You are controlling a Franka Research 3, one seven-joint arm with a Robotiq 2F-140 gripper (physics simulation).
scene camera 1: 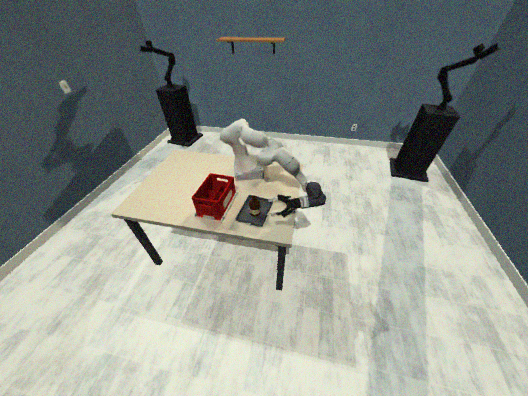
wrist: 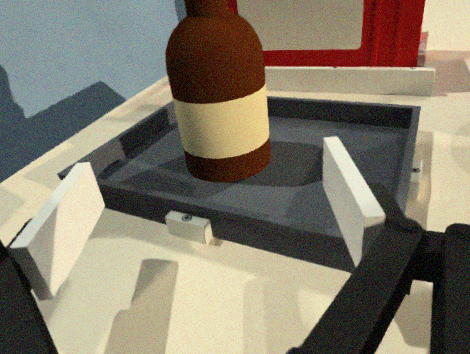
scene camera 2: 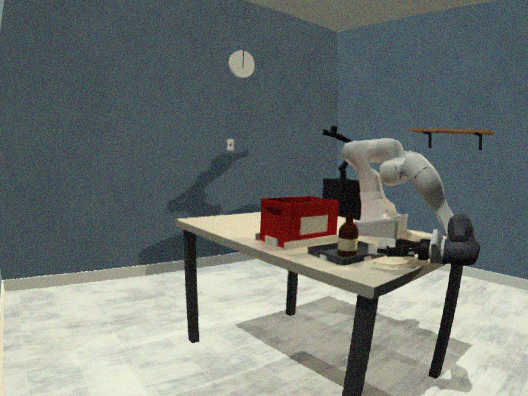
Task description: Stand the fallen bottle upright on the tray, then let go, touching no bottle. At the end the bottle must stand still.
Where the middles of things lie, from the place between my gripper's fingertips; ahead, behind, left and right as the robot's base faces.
My gripper is now 90 mm to the left of the brown bottle (scene camera 2: 348, 232), 40 mm short of it and 30 mm below it. Round my hand: pale rail (wrist: 360, 80) 290 mm to the right, 50 mm ahead, 40 mm below.
